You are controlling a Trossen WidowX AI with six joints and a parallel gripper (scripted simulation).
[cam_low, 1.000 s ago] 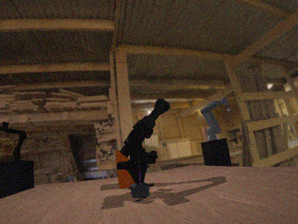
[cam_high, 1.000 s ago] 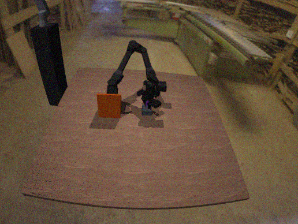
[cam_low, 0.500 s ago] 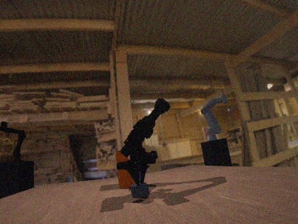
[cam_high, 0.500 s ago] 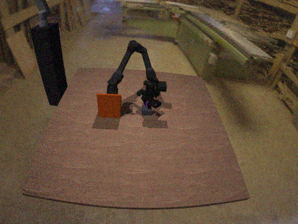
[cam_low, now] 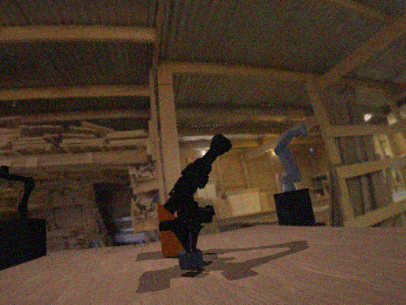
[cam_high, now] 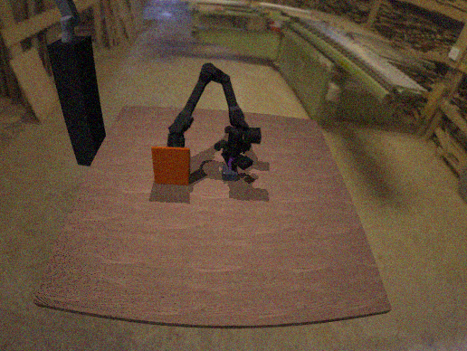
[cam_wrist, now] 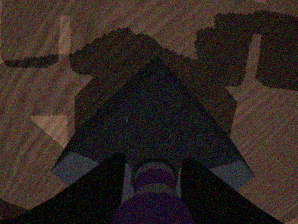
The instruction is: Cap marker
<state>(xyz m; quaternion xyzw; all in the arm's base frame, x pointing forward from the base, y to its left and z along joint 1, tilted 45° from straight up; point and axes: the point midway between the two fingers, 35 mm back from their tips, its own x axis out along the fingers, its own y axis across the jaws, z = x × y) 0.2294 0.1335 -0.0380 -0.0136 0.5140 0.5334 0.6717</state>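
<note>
The holder block lies 10 mm to the right of my gripper tip and 20 mm below it. Also, from my gripper tip: purple cap 10 mm to the right, 50 mm above.
</note>
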